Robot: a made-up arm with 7 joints. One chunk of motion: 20 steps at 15 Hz.
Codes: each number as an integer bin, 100 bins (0 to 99) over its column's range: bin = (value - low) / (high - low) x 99, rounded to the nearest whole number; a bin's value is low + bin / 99 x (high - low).
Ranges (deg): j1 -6..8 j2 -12..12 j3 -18..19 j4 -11..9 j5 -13..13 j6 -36..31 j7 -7..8
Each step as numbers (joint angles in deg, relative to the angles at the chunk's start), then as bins.
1 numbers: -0.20 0.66 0.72 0.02 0.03 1.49 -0.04
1 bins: 41 52 50 55 50 55 46
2 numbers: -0.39 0.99 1.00 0.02 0.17 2.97 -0.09
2 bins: 40 54 51 55 50 58 46
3 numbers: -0.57 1.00 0.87 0.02 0.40 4.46 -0.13
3 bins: 38 54 50 55 51 60 45
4 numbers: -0.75 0.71 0.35 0.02 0.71 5.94 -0.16
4 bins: 37 52 49 55 52 62 45
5 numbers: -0.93 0.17 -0.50 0.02 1.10 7.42 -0.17
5 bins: 36 50 47 55 54 64 45
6 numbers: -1.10 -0.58 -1.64 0.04 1.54 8.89 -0.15
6 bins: 35 47 44 55 55 66 45
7 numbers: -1.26 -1.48 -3.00 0.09 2.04 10.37 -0.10
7 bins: 34 43 40 55 57 69 46
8 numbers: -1.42 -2.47 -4.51 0.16 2.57 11.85 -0.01
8 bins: 32 39 36 55 59 71 46
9 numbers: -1.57 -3.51 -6.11 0.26 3.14 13.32 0.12
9 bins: 31 35 32 56 61 73 47
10 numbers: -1.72 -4.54 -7.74 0.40 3.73 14.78 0.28
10 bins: 30 31 27 56 64 75 48
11 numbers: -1.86 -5.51 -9.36 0.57 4.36 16.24 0.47
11 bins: 29 27 23 57 66 77 49
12 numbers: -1.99 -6.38 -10.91 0.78 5.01 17.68 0.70
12 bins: 28 23 19 58 69 79 51
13 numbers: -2.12 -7.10 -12.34 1.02 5.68 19.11 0.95
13 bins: 27 20 15 59 71 81 52
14 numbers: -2.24 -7.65 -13.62 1.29 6.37 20.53 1.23
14 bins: 27 18 12 61 74 84 54
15 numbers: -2.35 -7.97 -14.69 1.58 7.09 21.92 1.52
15 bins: 26 17 9 62 76 86 56
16 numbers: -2.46 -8.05 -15.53 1.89 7.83 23.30 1.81
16 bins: 25 16 7 64 79 88 58
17 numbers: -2.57 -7.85 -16.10 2.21 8.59 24.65 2.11
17 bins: 24 17 5 65 82 90 60
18 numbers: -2.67 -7.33 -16.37 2.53 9.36 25.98 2.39
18 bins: 24 19 4 67 85 92 62
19 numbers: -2.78 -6.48 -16.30 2.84 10.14 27.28 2.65
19 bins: 23 23 5 69 88 94 64
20 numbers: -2.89 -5.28 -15.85 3.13 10.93 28.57 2.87
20 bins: 22 28 6 70 91 95 65
